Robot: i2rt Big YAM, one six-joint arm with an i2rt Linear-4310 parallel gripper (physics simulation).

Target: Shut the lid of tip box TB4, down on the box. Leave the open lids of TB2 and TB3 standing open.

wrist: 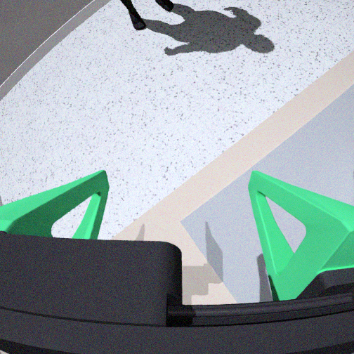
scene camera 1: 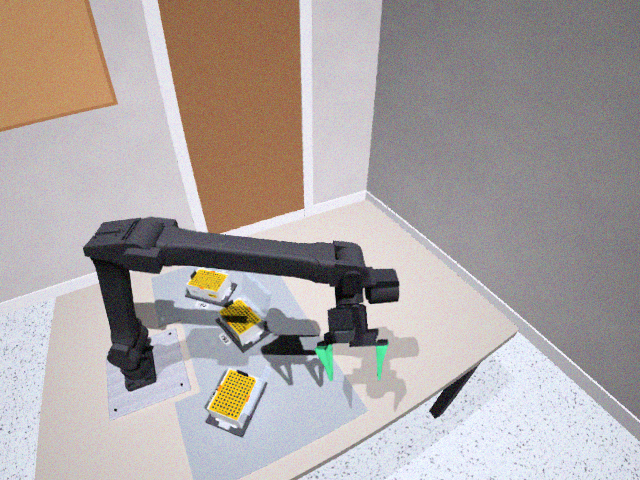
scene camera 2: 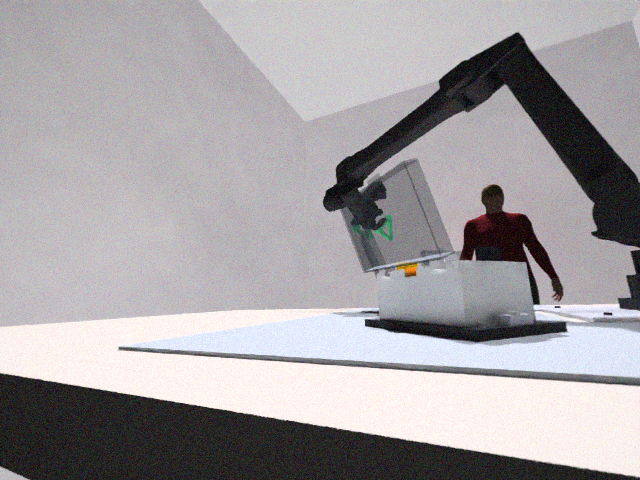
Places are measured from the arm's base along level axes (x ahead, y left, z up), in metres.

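Pixels of known places: gripper, fingertip midpoint: [scene camera 1: 355,380] [scene camera 2: 381,238]; arm's base, link origin: [scene camera 1: 140,369].
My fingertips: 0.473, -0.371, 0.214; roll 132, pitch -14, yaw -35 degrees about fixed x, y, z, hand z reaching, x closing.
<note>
Ahead of a thing's pixels: the offset from my fingertips to its top centre, as dx, dy, dz. "pt": to the spot under its first point. Level surfaces: height alone.
The front tip box @[-0.235, +0.165, -0.143] [scene camera 1: 232,395], taken as TB4, holds yellow tips; its label is not readable. A box @[-0.208, +0.580, -0.152] [scene camera 2: 421,297] in scene camera 2, apparently the same one, has its clear lid @[pt -0.188, +0.681, -0.112] [scene camera 2: 413,206] standing open, tilted back. The back box @[-0.200, +0.589, -0.143] [scene camera 1: 209,281] and middle box @[-0.145, +0.394, -0.143] [scene camera 1: 240,316], apparently TB2 and TB3, show yellow tips; their clear lids are too faint to judge well. My gripper [scene camera 1: 355,379] [scene camera 2: 380,237] [wrist: 178,178] is open, its green fingers wide apart with nothing between them. It hangs in the air to the right of the boxes in scene camera 1 and shows through the lid in scene camera 2.
The boxes stand on a blue-grey mat @[dz -0.218] [scene camera 1: 294,423] [scene camera 2: 258,343] [wrist: 310,145] on the beige table @[dz -0.221] [scene camera 1: 367,232] [scene camera 2: 155,372] [wrist: 225,157]. The arm spans above the back and middle boxes. A person in red [scene camera 2: 498,232] stands beyond the table. The table's edge runs diagonally through the wrist view.
</note>
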